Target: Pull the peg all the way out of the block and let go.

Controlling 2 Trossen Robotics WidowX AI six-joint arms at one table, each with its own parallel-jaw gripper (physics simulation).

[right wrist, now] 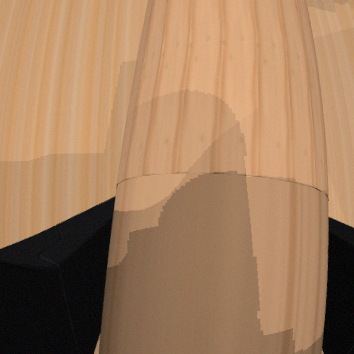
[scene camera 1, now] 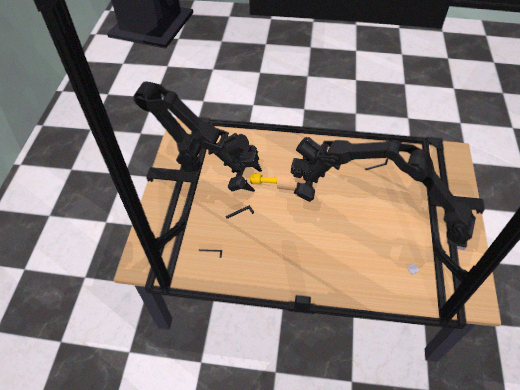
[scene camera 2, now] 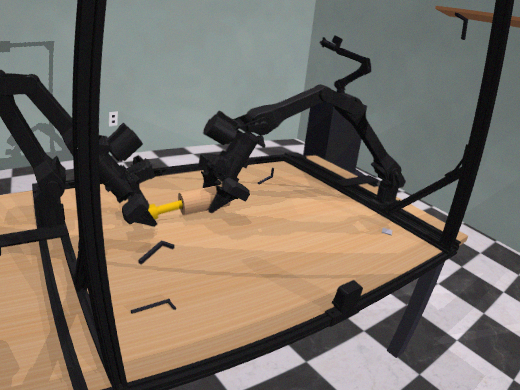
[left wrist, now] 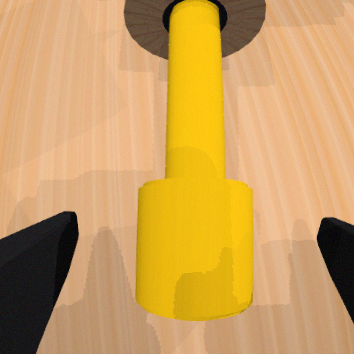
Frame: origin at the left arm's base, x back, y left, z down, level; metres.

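Seen in the pictures: left gripper, fingertip midpoint: [scene camera 1: 257,181] [scene camera 2: 151,215] [left wrist: 202,227]; right gripper, fingertip midpoint: [right wrist: 207,211] [scene camera 1: 295,187] [scene camera 2: 205,207]; left arm's base at its link origin: [scene camera 1: 190,167] [scene camera 2: 50,224]; right arm's base at its link origin: [scene camera 1: 456,237] [scene camera 2: 386,199].
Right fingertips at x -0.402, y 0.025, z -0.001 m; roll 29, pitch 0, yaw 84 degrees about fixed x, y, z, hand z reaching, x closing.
Offsets run from my right fingertips to a thing's top centre. "spot": to the spot under its first point.
The yellow peg @(dx +0.106, dy -0.006, dz -0.029 m) [scene camera 1: 269,180] [scene camera 2: 167,207] [left wrist: 195,110] lies roughly level, its thick head outside and its thin shaft's far end at the dark hole in the round end of the wooden block @(dx +0.004, dy +0.000, dz -0.057 m) [scene camera 1: 286,182] [scene camera 2: 196,201] [left wrist: 142,25] [right wrist: 220,125]. How much shaft is inside is hidden. My left gripper [scene camera 1: 256,179] [scene camera 2: 154,201] [left wrist: 202,227] is wide open, one finger on each side of the peg's head, with gaps to both. My right gripper [scene camera 1: 295,183] [scene camera 2: 207,198] [right wrist: 207,211] is shut on the block.
Black L-shaped keys lie on the table: one nearer the camera [scene camera 1: 238,212] [scene camera 2: 150,253], one at the front left [scene camera 1: 210,250] [scene camera 2: 150,306], one behind the right arm [scene camera 1: 376,166] [scene camera 2: 266,178]. A small grey square @(spot: dx -0.447, dy -0.199, dz +0.018 m) [scene camera 1: 412,269] [scene camera 2: 387,231] lies at the right. Black frame bars edge the table.
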